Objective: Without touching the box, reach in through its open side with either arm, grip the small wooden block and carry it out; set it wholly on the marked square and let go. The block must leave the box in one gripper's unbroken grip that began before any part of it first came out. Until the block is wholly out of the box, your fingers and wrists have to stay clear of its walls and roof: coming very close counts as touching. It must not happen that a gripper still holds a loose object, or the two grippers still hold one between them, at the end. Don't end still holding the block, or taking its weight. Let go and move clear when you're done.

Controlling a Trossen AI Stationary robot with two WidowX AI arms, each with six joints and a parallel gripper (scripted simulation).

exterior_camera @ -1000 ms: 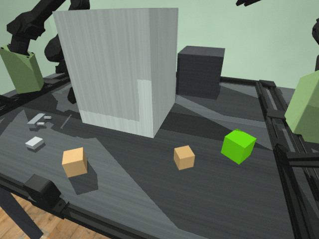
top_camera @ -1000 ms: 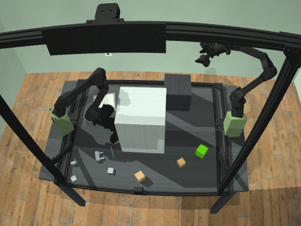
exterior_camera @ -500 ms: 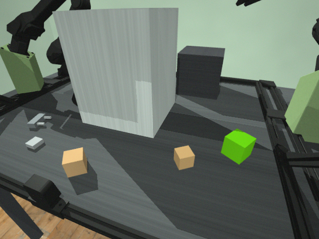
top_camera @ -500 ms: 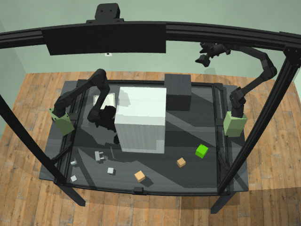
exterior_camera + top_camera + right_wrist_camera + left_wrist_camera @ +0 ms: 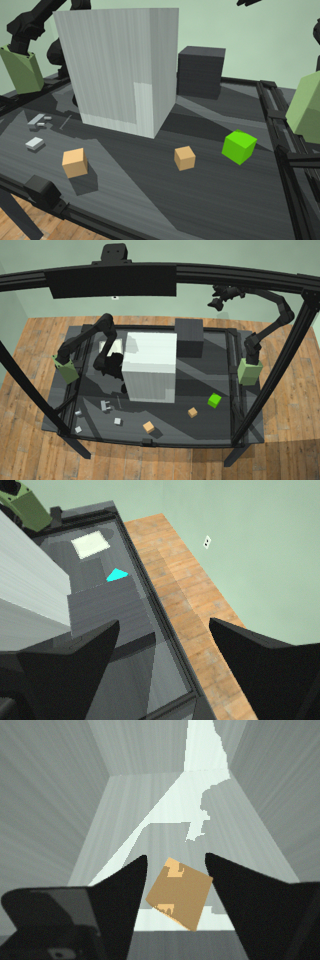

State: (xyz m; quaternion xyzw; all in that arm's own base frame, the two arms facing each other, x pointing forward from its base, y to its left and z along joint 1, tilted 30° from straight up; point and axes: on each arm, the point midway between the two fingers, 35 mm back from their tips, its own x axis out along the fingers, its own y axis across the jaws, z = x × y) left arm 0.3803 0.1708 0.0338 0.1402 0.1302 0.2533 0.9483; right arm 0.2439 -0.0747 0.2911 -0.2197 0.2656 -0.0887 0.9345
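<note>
Right now my left hand is 23 cm short of the marked square, 17 cm to the right of it and 4 cm above it. Also, from my left hand: green cube (12 cm behind, 42 cm to the right, 2 cm below).
</note>
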